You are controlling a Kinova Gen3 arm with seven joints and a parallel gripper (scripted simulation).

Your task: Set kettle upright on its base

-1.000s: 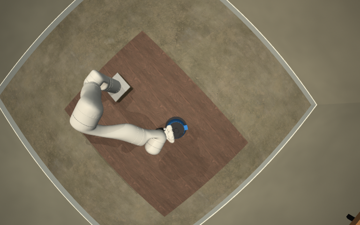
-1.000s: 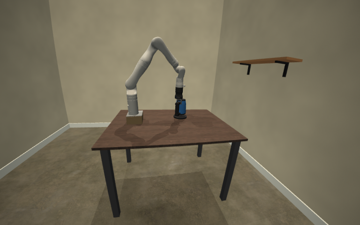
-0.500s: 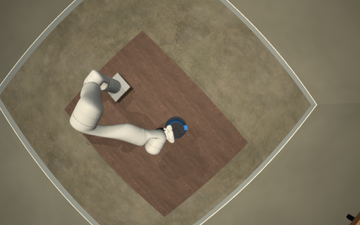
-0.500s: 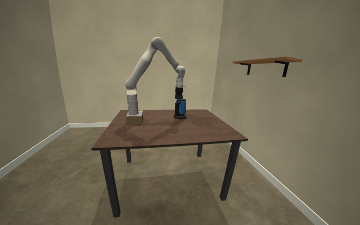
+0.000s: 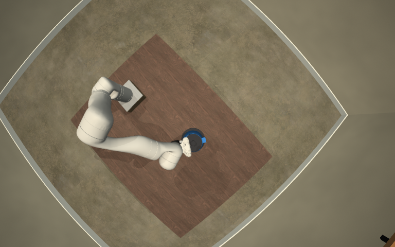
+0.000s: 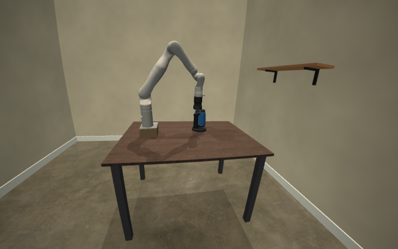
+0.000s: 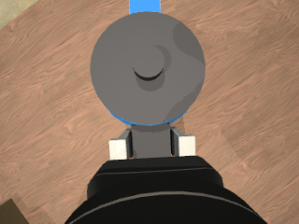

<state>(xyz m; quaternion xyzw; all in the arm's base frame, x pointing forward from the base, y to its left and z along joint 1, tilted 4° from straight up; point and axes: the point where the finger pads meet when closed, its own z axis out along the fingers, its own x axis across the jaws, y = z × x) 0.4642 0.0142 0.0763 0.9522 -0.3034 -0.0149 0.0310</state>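
The blue kettle is 2 cm ahead of my hand, 2 cm to the left of it and 5 cm below it. Also, from my hand: round dark base (4 cm ahead, 5 cm to the left, 17 cm below).
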